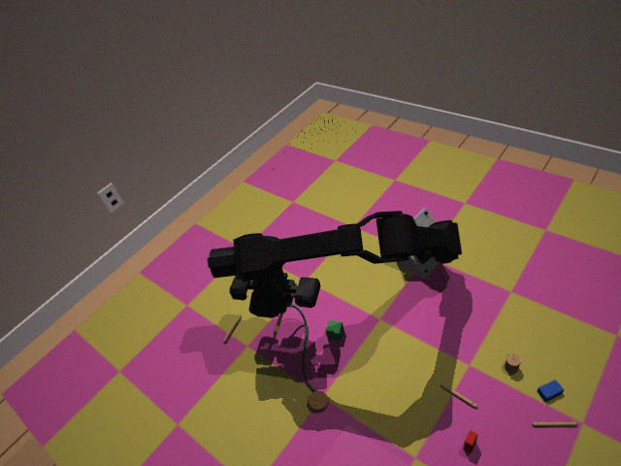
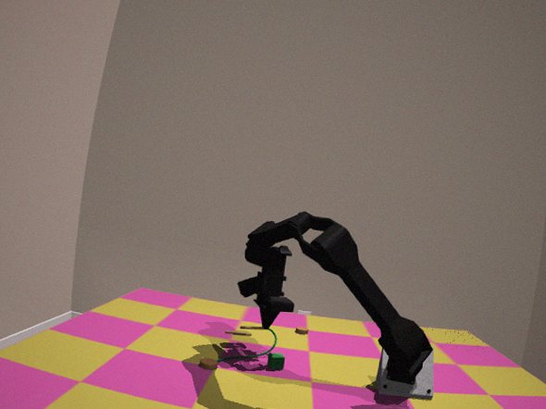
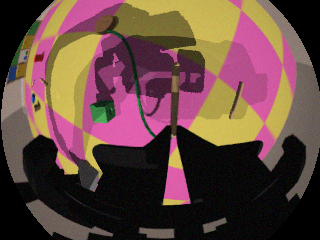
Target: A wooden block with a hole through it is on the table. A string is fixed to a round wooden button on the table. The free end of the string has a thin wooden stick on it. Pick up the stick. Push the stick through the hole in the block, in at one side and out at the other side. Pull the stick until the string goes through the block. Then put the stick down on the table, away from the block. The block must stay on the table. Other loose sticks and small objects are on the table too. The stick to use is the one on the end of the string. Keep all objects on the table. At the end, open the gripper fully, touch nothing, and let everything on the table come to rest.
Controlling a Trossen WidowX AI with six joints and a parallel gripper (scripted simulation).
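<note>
Now: the thin wooden stick 1 cm to the left of my gripper tip and 1 cm ahead of it. The rest, counted from my gripper tip: round wooden button 19 cm to the left, 8 cm ahead, 5 cm below; then red block 45 cm to the left, 5 cm behind, 4 cm below; then green block 10 cm to the left, 6 cm behind, 4 cm below.
</note>
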